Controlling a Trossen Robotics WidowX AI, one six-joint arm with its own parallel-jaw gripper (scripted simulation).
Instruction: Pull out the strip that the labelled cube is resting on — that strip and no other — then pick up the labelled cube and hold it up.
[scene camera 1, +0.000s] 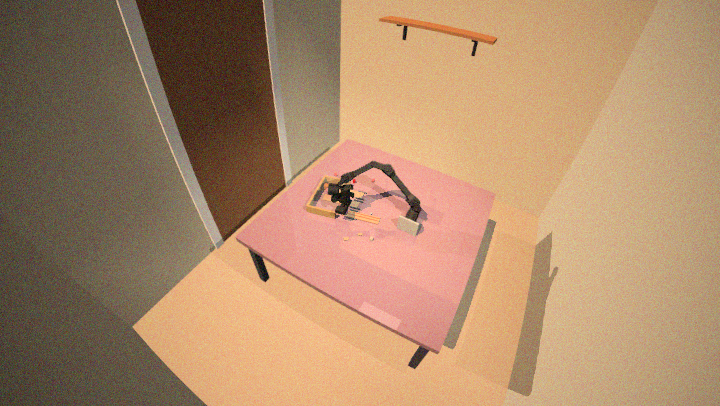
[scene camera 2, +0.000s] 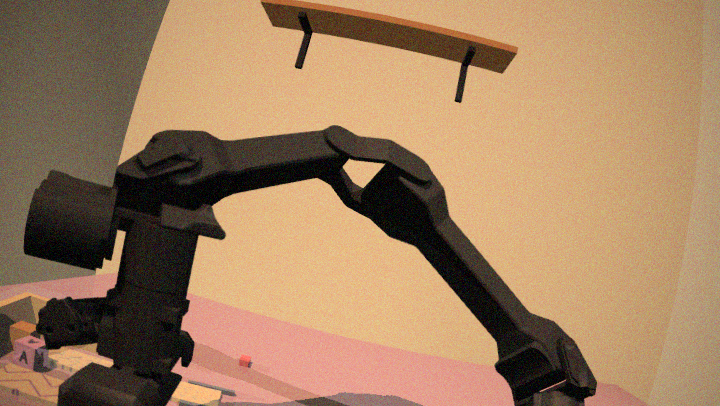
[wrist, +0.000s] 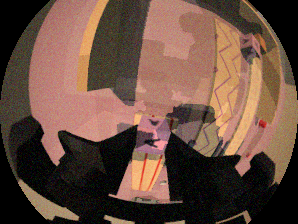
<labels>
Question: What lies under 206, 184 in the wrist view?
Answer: The gripper.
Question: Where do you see a blue-striped strip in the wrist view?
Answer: At 213, 126
</labels>
